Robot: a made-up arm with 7 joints. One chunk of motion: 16 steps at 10 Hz.
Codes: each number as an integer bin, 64 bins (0 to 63) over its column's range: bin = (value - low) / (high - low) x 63, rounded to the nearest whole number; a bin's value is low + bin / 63 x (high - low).
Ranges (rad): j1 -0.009..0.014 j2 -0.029..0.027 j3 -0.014..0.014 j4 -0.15..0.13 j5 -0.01..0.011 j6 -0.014..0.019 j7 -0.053..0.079
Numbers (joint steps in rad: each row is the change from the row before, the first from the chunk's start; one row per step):
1: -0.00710 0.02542 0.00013 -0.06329 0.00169 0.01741 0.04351
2: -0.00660 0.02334 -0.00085 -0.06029 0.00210 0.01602 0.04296
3: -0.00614 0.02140 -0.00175 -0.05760 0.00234 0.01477 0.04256
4: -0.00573 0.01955 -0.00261 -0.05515 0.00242 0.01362 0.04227
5: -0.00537 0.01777 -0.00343 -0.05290 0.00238 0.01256 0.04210
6: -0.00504 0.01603 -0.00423 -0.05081 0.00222 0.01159 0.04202
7: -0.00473 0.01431 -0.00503 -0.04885 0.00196 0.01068 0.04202
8: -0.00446 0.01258 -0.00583 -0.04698 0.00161 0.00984 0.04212
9: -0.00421 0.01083 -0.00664 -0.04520 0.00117 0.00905 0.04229
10: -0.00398 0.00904 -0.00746 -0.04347 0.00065 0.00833 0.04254
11: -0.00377 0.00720 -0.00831 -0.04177 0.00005 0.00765 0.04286
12: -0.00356 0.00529 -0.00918 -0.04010 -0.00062 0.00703 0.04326
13: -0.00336 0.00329 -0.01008 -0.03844 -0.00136 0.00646 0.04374
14: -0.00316 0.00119 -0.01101 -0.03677 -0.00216 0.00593 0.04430
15: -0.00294 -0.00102 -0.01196 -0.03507 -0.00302 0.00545 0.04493
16: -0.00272 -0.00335 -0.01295 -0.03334 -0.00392 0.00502 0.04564
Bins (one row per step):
1: 5 61 32 20 35 60 46
2: 7 59 30 20 36 57 46
3: 8 57 28 21 37 55 46
4: 9 55 26 21 37 53 45
5: 10 53 24 22 37 51 45
6: 11 51 22 22 37 49 45
7: 12 49 20 23 36 47 45
8: 12 47 18 23 35 46 45
9: 13 45 17 24 34 44 45
10: 14 43 15 24 32 43 46
11: 14 41 13 24 30 41 46
12: 15 39 11 25 28 40 46
13: 15 36 9 25 26 39 46
14: 16 34 7 25 24 38 46
15: 17 31 5 26 21 37 47
16: 17 29 2 26 18 36 47

